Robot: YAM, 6 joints.
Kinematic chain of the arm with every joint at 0, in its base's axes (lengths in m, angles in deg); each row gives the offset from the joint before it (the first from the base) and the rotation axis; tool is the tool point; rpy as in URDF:
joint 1: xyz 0 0 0.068 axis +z
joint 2: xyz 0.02 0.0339 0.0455 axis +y
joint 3: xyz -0.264 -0.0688 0 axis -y
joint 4: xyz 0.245 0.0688 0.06 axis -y
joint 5: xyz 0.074 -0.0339 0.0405 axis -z
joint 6: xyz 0.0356 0 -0.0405 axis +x
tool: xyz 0 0 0 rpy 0 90 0
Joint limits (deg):
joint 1: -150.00..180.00
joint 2: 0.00..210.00
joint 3: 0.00..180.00
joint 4: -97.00..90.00
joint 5: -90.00..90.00
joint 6: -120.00..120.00
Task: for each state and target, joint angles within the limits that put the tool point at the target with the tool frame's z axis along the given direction. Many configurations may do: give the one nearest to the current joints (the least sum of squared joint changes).
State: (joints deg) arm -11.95 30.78 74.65 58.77 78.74 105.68
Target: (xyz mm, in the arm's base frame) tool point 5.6 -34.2 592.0 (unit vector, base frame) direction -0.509 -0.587 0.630
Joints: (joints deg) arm -29.30 53.12 82.69 74.39 49.53 105.68
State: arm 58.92 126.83 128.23 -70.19 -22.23 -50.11
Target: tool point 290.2 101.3 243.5 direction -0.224 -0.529 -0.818
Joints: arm 21.95 108.40 88.94 -96.90 24.02 -50.11
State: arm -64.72 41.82 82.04 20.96 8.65 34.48
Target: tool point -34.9 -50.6 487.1 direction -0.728 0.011 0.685
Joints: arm -99.98 38.51 51.07 67.87 45.98 34.48
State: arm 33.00 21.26 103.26 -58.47 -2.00 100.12
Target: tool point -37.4 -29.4 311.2 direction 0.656 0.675 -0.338
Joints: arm 41.33 0.11 54.60 -74.30 -4.22 100.12
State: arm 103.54 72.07 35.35 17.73 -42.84 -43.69
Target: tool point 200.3 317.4 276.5 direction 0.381 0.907 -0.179
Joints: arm 56.78 91.99 59.50 22.01 -10.27 -43.69
